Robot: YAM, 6 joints.
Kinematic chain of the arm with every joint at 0, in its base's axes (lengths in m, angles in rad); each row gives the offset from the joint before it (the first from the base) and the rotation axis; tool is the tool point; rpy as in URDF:
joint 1: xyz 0 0 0.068 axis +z
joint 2: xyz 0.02 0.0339 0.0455 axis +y
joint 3: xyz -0.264 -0.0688 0 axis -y
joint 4: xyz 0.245 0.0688 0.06 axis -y
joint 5: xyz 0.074 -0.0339 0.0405 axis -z
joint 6: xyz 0.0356 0 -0.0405 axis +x
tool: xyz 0 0 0 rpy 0 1.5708 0
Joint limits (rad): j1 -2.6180..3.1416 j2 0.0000..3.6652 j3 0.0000..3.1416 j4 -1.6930..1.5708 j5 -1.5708..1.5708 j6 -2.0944..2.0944
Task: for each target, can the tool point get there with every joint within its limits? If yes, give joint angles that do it. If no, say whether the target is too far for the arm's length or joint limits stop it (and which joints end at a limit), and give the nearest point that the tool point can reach.
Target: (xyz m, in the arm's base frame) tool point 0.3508 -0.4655 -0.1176
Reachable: yes | joints -0.9324 3.3008 2.6105 -0.1239 -0.1215 -1.1896
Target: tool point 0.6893 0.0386 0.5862
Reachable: no: too far | nearest point 0.5306 0.0297 0.4742 | short by 0.194 m
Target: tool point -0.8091 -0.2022 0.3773
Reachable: no: too far | nearest point -0.5607 -0.1401 0.2982 | short by 0.268 m
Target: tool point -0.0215 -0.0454 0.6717
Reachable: yes | joints -1.4868 1.3445 2.1243 1.3115 0.7865 -0.0317
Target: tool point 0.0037 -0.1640 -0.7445
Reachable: no: too far | nearest point 0.0047 -0.2067 -0.3779 | short by 0.369 m
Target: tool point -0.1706 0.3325 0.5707
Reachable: yes | joints -1.0073 0.8615 2.8746 0.3436 -1.2137 0.3572
